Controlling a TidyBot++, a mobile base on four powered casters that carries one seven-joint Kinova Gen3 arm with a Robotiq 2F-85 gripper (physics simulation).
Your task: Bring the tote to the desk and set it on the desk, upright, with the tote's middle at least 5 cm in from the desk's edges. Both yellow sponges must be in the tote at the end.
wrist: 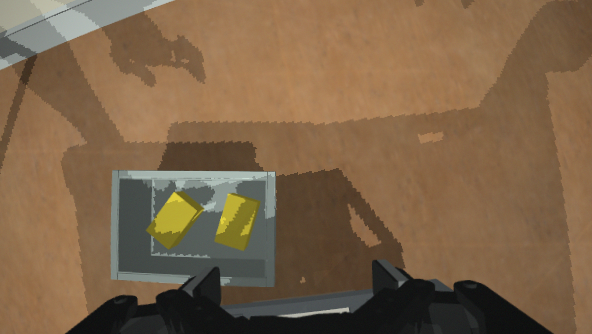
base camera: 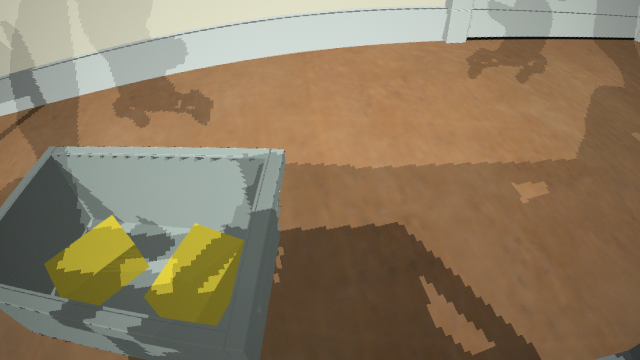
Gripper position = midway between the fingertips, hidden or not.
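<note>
My gripper [wrist: 296, 281] is there for me to see. There's a grey tote [base camera: 156, 194] too, and I can see that same grey tote [wrist: 138, 196] again from the wrist.
</note>
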